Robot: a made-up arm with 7 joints.
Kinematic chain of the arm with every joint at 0, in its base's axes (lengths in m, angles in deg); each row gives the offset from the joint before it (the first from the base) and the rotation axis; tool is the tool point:
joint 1: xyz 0 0 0.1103 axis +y
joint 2: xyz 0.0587 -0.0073 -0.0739 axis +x
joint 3: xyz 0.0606 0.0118 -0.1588 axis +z
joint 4: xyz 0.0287 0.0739 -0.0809 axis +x
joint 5: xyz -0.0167 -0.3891 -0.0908 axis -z
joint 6: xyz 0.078 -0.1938 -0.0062 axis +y
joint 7: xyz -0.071 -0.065 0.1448 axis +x
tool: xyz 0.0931 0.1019 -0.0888
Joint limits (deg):
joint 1: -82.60..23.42
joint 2: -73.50..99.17
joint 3: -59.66..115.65
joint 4: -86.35..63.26
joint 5: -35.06..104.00
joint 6: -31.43..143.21
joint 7: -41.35..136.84
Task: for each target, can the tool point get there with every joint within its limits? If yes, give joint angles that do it. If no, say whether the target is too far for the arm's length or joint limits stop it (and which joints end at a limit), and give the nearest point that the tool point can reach.
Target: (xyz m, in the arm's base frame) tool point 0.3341 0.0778 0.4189
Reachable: yes | joints -16.89 -56.43 17.16 -44.87 5.81 33.61 82.09
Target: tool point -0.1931 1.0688 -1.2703
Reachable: no: too far | nearest point -0.1223 0.6802 -0.8013 | short by 0.613 m
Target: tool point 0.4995 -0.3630 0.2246
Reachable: yes | joints -21.22 -1.10 7.15 -28.78 -3.68 69.31 90.07
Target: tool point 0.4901 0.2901 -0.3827
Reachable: yes | joints -44.67 65.04 -9.25 16.60 41.29 109.31 -19.92
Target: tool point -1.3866 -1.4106 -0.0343
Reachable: no: too far | nearest point -0.5297 -0.7554 -0.0951 | short by 1.080 m
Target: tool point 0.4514 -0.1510 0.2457
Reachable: yes | joints -11.99 64.39 88.28 -44.10 46.01 31.29 36.24
